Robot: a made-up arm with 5 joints.
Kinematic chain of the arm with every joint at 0, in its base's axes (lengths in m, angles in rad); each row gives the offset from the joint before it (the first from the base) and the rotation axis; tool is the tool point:
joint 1: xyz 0 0 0.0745 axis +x
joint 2: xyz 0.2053 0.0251 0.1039 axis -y
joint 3: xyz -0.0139 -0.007 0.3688 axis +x
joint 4: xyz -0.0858 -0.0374 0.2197 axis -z
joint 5: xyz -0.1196 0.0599 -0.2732 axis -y
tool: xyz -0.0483 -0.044 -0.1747
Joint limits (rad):
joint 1: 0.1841..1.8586
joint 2: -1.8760..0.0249
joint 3: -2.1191..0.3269
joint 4: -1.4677..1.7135
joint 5: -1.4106..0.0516
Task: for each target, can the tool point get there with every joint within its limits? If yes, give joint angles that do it. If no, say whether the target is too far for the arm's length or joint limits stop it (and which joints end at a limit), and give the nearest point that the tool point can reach.
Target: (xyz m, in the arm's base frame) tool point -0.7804 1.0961 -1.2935
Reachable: no: too far | nearest point -0.0290 -0.2066 -0.2431 | short by 1.834 m
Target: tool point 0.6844 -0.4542 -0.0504
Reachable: yes | joints 1.5967 -1.6294 -1.0146 -0.4174 -1.2400
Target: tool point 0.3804 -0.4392 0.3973
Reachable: yes | joints 0.4009 -0.9558 -0.7937 -1.1091 -0.1061
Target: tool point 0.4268 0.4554 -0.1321
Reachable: no: joint limits stop it (at a limit: joint 1, joint 2, joint 4) | nearest point 0.5433 0.2759 0.1683 | short by 0.369 m
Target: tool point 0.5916 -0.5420 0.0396
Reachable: yes | joints 1.1846 -1.2340 -1.3269 -0.8926 -0.1719
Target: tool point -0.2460 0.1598 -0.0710
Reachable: no: joint limits stop it (at a limit: joint 1, joint 2, joint 3) | nearest point -0.0711 -0.1800 -0.0962 | short by 0.383 m
